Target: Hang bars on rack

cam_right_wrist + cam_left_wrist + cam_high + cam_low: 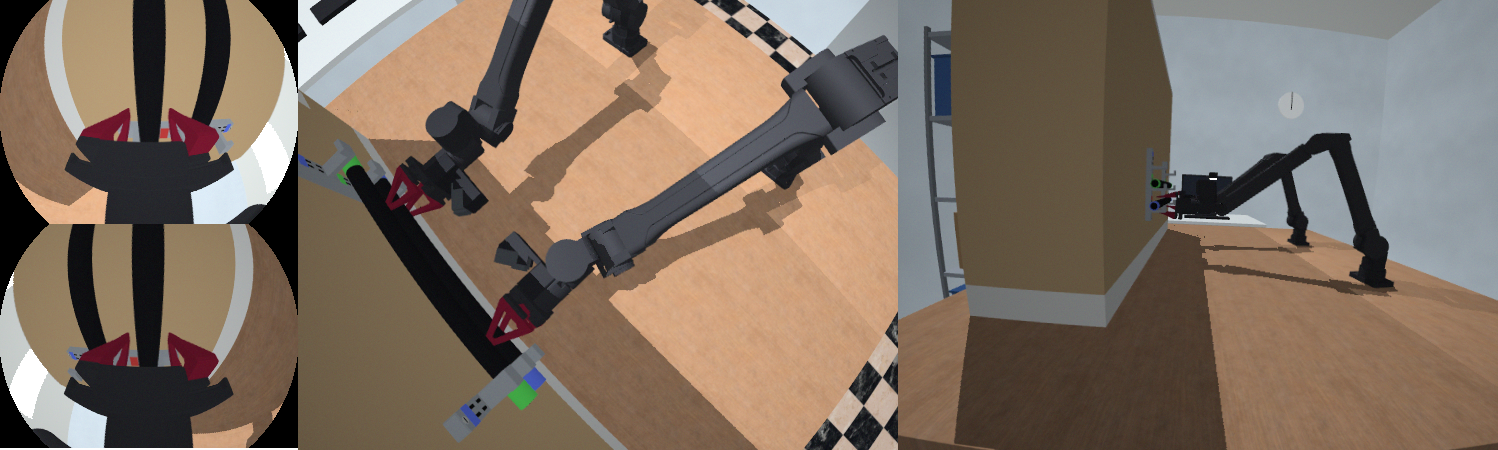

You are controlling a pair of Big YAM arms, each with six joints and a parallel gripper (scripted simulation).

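Right now the blue-ended bar is 150 mm to the right of my left hand. Also, from my left hand: brown wall: 180 mm ahead, 130 mm to the right, 230 mm above; then green-ended bar: 150 mm to the right, 80 mm above.
Right now my right hand is 15 cm to the right of the blue-ended bar. Round my right hand: brown wall (23 cm above, 19 cm ahead, 17 cm to the left); green-ended bar (15 cm to the left, 8 cm above).
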